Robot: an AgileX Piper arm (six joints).
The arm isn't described. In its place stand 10 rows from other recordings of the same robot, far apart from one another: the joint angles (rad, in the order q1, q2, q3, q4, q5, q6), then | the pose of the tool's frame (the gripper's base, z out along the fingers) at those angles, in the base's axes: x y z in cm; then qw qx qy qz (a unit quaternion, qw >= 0).
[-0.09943 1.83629 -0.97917 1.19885 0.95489 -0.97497] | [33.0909, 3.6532, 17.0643, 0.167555, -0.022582, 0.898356, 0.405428]
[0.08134 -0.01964 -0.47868 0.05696 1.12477 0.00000] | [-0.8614, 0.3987, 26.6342, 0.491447, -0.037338, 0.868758, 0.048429]
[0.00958 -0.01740 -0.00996 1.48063 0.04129 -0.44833] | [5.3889, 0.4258, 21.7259, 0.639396, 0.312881, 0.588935, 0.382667]
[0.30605 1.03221 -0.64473 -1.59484 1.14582 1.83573] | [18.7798, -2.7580, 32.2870, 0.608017, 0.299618, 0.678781, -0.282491]
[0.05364 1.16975 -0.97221 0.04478 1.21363 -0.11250] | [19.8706, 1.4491, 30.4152, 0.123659, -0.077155, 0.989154, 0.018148]
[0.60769 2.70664 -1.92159 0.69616 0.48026 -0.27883] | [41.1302, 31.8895, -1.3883, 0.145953, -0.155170, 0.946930, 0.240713]
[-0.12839 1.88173 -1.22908 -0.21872 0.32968 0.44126] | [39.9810, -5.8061, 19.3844, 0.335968, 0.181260, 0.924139, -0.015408]
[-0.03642 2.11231 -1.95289 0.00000 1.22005 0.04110] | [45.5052, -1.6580, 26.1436, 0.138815, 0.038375, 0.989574, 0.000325]
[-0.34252 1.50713 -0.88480 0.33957 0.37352 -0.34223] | [29.0426, -9.1816, 22.8189, 0.338535, 0.128869, 0.932077, -0.004467]
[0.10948 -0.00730 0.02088 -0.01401 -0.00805 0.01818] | [5.6135, 0.6181, 20.7347, 0.734196, -0.035706, 0.676708, 0.041804]
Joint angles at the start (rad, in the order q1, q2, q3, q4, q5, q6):
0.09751, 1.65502, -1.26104, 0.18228, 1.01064, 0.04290
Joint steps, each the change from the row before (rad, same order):
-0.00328, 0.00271, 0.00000, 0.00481, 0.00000, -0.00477
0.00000, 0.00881, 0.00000, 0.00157, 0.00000, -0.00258
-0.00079, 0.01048, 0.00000, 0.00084, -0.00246, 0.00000
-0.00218, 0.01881, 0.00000, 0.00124, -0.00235, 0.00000
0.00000, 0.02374, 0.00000, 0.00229, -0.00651, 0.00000
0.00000, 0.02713, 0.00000, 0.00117, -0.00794, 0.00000
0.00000, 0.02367, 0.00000, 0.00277, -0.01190, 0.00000
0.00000, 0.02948, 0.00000, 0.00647, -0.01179, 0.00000
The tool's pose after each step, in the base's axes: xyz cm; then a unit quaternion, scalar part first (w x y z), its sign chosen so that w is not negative. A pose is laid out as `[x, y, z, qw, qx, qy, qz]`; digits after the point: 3 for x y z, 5 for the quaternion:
[32.869, 4.547, 25.868, 0.11859, 0.01163, 0.98853, 0.09276]
[32.986, 4.570, 25.577, 0.11432, 0.01104, 0.98903, 0.09286]
[33.148, 4.563, 25.234, 0.11039, 0.01215, 0.98948, 0.09267]
[33.415, 4.521, 24.609, 0.10235, 0.01438, 0.99037, 0.09215]
[33.754, 4.563, 23.820, 0.09380, 0.01616, 0.99120, 0.09198]
[34.124, 4.598, 22.906, 0.08433, 0.01791, 0.99210, 0.09111]
[34.471, 4.639, 22.109, 0.07847, 0.02008, 0.99254, 0.09113]
[34.850, 4.710, 21.104, 0.06958, 0.02345, 0.99302, 0.09234]

